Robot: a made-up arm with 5 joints.
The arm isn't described. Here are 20 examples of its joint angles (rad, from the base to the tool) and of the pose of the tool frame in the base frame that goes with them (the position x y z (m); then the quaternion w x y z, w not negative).
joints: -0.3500 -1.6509 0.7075 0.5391 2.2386
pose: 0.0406 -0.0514 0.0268 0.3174 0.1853 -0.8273 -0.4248
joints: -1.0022 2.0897 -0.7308 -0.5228 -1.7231
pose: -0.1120 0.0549 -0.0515 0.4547 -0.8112 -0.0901 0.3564
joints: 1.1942 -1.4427 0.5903 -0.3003 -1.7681
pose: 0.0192 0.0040 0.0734 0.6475 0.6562 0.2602 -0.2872
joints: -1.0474 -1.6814 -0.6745 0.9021 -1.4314
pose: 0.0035 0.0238 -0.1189 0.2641 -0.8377 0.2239 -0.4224
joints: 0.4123 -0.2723 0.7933 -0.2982 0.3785
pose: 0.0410 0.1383 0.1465 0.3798 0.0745 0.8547 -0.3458
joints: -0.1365 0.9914 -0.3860 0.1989 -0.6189
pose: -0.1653 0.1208 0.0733 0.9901 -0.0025 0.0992 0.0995
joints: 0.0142 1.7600 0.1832 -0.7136 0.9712
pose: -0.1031 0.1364 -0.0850 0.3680 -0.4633 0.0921 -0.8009
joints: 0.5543 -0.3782 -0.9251 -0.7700 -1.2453
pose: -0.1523 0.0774 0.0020 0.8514 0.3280 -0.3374 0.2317
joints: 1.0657 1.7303 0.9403 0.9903 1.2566
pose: 0.0329 0.2479 -0.0207 0.2039 0.0085 0.4840 -0.8510
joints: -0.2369 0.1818 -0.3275 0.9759 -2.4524
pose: -0.0918 0.0264 0.0933 0.5160 0.4577 -0.7225 0.0468
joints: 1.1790 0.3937 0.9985 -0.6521 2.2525
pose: -0.0176 0.1699 -0.0097 0.4954 0.4677 -0.2182 0.6987
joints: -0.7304 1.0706 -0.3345 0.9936 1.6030
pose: -0.1533 0.1245 0.1302 0.5090 0.2979 0.7689 -0.2469
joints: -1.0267 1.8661 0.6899 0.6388 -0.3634
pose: 0.0578 0.2210 -0.0211 0.6579 -0.0041 -0.4286 -0.6193
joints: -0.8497 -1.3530 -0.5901 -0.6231 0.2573
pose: -0.1404 0.0590 -0.0932 0.7168 0.5486 -0.0840 0.4221
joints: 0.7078 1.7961 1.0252 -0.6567 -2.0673
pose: -0.0977 0.0989 -0.0197 0.4012 -0.6734 0.4141 0.4627
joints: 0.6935 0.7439 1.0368 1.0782 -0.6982
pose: 0.0880 0.1917 0.0805 0.7410 0.0893 0.3115 -0.5882
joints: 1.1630 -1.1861 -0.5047 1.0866 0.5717
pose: -0.1532 -0.0818 -0.0038 0.3011 -0.8826 -0.3160 -0.1743
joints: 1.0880 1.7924 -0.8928 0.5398 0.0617
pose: 0.0248 0.1234 0.1841 0.4640 -0.1591 0.8618 0.1292
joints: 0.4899 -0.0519 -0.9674 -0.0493 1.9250
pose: -0.0836 0.0008 0.1090 0.2379 0.0662 0.9690 0.0077
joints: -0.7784 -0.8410 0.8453 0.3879 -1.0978
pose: -0.1189 0.0286 0.1205 0.7745 0.6293 -0.0469 0.0434
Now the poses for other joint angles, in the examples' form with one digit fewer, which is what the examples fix.
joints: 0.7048 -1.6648 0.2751 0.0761 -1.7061
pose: -0.052 -0.022 0.064 0.478 0.795 -0.038 -0.372
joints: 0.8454 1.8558 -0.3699 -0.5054 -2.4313
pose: -0.079 0.066 0.062 0.340 -0.012 0.081 0.937
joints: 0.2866 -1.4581 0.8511 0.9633 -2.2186
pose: 0.019 -0.036 0.021 0.527 0.653 0.009 -0.544
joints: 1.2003 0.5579 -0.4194 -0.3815 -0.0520
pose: -0.035 0.076 0.169 0.644 -0.005 0.760 0.085
